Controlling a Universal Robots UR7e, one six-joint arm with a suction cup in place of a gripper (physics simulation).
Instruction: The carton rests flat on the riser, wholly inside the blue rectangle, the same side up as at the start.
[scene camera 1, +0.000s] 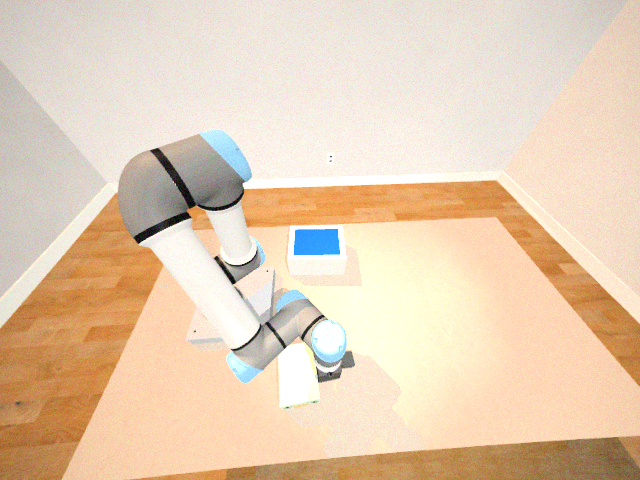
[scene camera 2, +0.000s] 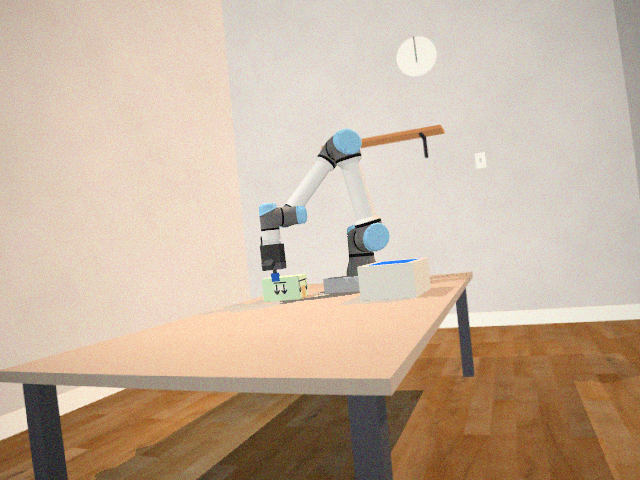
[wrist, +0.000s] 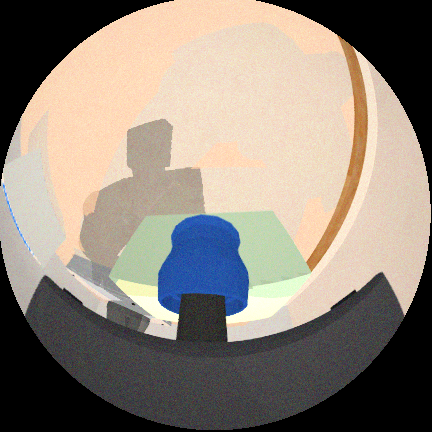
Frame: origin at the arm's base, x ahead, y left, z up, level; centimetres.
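Seen in the pictures: hand, its tool point: (scene camera 2: 275, 281) (wrist: 204, 244); arm's base, origin of its link: (wrist: 128, 311).
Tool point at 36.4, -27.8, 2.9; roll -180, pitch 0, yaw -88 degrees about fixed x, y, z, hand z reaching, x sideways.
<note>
Pixels of each thing's middle, then the offset from my tool point to it, as dx, dy, dz. Level surfaces: height alone.
- pale green carton, middle of its body: (wrist: 209, 275) (scene camera 1: 298, 374) (scene camera 2: 285, 287) -8.9, +0.1, -3.7
- white riser, middle of its body: (scene camera 2: 395, 278) (scene camera 1: 316, 249) +3.1, +49.4, -2.4
- blue rectangle, middle of its body: (scene camera 2: 394, 262) (scene camera 1: 316, 241) +3.1, +49.4, +3.6
- table, height of its surface: dz -8.4
The pale green carton (scene camera 1: 298, 376) (scene camera 2: 285, 289) (wrist: 266, 245) lies flat on the table, near its front edge and in front of the arm's base. A side face shows black arrows pointing down. My blue suction cup (scene camera 2: 275, 276) (wrist: 204, 241) stands right over the carton's top face near one edge, with the suction off; I cannot tell whether it touches. In scene camera 1 the wrist hides the cup. The white riser (scene camera 1: 316, 266) (scene camera 2: 390, 284) with the blue rectangle (scene camera 1: 316, 242) (scene camera 2: 394, 262) on top stands farther back on the table, with nothing on it.
The arm's grey base plate (scene camera 1: 203, 333) (scene camera 2: 341, 285) sits between the carton and the riser, to the left. The table (scene camera 1: 461, 333) (scene camera 2: 318, 343) edge runs close behind the carton in the wrist view. A wooden wall shelf (scene camera 2: 404, 135) hangs behind the arm.
</note>
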